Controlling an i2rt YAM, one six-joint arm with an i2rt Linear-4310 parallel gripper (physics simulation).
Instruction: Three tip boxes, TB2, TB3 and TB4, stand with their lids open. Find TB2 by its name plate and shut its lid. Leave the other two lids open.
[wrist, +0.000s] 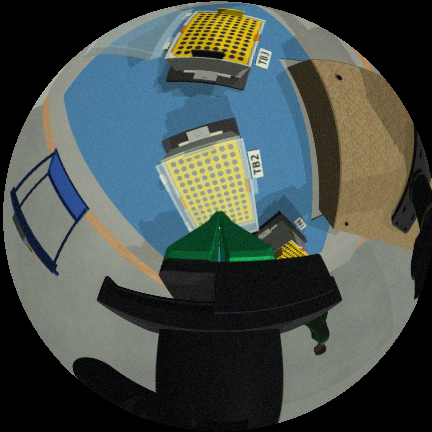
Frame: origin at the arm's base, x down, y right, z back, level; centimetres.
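Seen in the pictures: gripper, between the fingertips: (218, 216).
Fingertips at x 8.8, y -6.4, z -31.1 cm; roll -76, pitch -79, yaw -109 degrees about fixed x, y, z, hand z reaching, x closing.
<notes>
Offsets run from my fingertips to a thing's top centre. "spot": to the spot under its first point. Level surfaces: height alone.
Box TB2 {dx +2.8, dy -0.2, dz +0.8 cm} (212, 182), with its name plate {spot: dx +10.3, dy +0.2, dz +6.3 cm} (255, 164) at its right, is in the middle of the wrist view. Its clear lid lies over the pale-looking yellow tip rack; whether it is fully seated I cannot tell. My green-fingered gripper (218, 216) is shut and empty, with its tips over the near end of TB2's lid; any contact is unclear. Box TB3 {spot: dx +4.8, dy +19.5, dz +3.7 cm} (217, 37), with its name plate (263, 58), is at the top, its clear lid (142, 37) open to the left. A third box {dx +3.9, dy -18.5, dz +12.7 cm} (280, 232) is partly hidden behind the fingers; its small plate {spot: dx +10.3, dy -15.1, dz +17.0 cm} (300, 223) is hard to read and its lid is unclear.
The boxes stand on a blue mat {dx +10.5 cm} (115, 120). A brown board-like block (370, 150) stands to the right, with a black object (404, 215) on its far side. A blue frame (69, 185) is at the left, past the wooden table edge. A green-clad figure (318, 327) shows at lower right.
</notes>
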